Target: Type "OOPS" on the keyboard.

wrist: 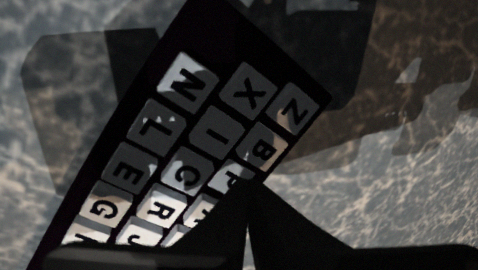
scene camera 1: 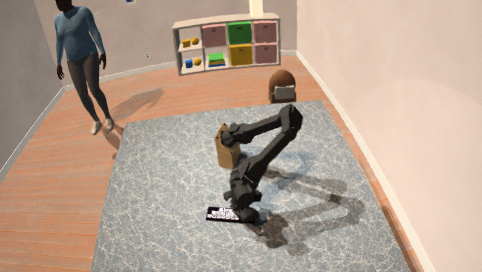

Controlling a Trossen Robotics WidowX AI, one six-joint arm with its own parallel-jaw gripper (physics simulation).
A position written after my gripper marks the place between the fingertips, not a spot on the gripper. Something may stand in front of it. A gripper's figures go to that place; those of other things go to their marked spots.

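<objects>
Looking at my gripper (wrist: pixel 246 188), I find it 11 cm from the lens. A P key (wrist: pixel 230 171) is there too, and it is likewise 11 cm from the lens.
</objects>
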